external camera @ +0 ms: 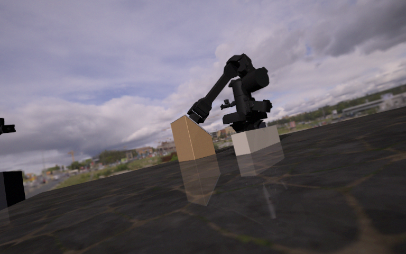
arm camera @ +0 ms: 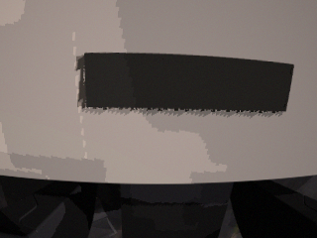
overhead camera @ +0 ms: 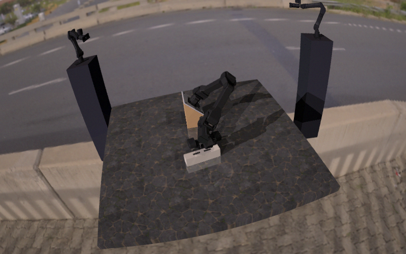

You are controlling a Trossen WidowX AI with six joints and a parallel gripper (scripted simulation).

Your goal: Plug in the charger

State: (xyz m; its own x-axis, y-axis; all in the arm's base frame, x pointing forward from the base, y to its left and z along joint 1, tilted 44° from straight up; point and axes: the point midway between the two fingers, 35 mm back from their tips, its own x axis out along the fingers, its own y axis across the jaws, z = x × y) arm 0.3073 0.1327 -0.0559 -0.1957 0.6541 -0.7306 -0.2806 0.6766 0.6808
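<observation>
My gripper tip is 2 cm short of the black two-prong charger and 1 cm below it.
</observation>
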